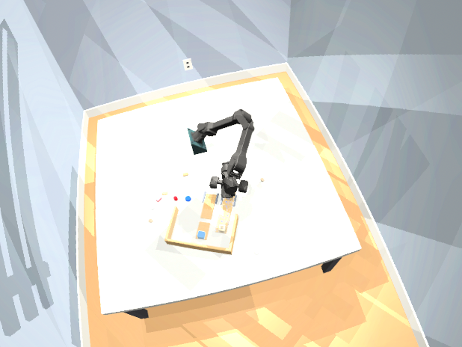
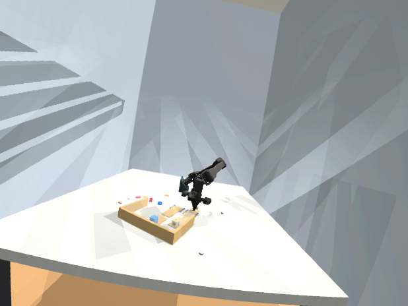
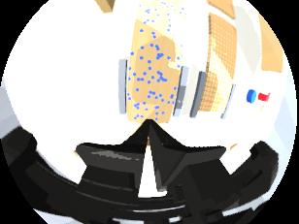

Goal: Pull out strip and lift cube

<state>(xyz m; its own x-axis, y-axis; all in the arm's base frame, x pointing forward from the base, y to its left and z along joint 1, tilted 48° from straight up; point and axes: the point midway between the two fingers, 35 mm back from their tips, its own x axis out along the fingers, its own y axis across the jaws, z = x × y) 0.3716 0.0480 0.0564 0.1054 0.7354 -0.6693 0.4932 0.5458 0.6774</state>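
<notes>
The dotted strip is 8 cm ahead of my gripper tip and 5 cm to the right of it. From my gripper tip the other things lie so: labelled cube: 18 cm ahead, 10 cm to the right, 2 cm above; then blue disc: 4 cm behind, 22 cm to the right; then red disc: 7 cm behind, 28 cm to the right, 1 cm above.
</notes>
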